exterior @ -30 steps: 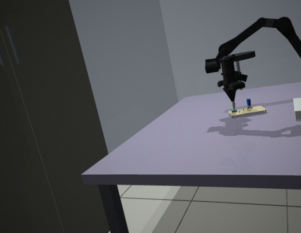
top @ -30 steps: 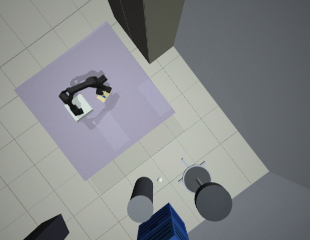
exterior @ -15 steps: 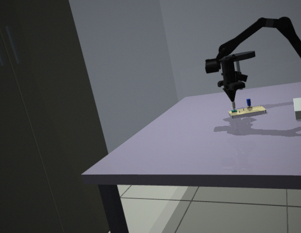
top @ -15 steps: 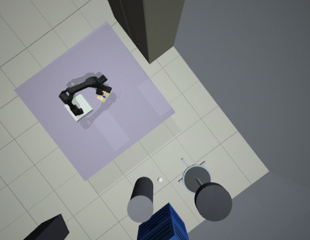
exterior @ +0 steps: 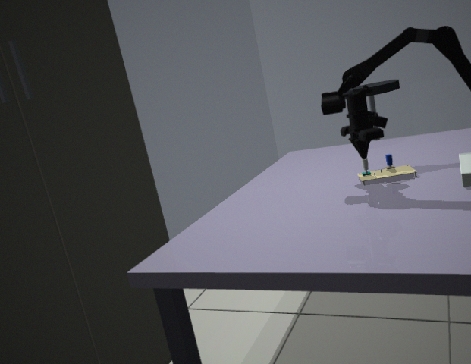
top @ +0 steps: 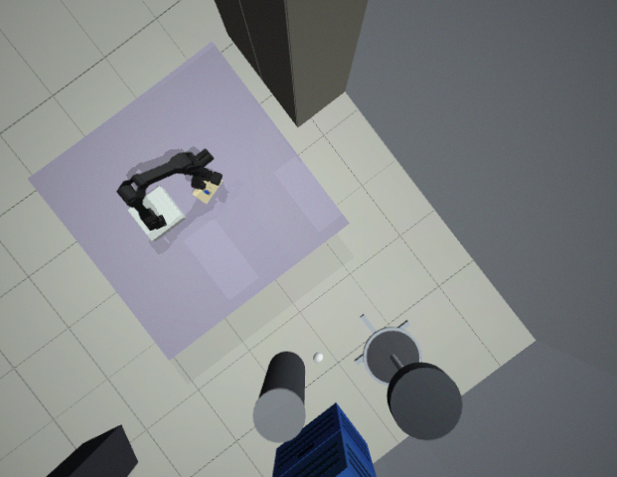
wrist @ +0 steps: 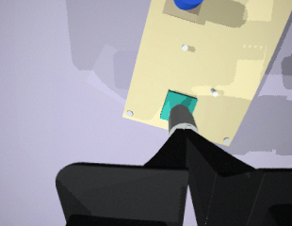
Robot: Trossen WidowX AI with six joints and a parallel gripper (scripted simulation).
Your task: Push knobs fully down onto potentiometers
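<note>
My gripper tip is now 10 mm above the grey knob. The rest, counted from my gripper tip: blue knob: 60 mm behind, 50 mm to the right, 20 mm below.
</note>
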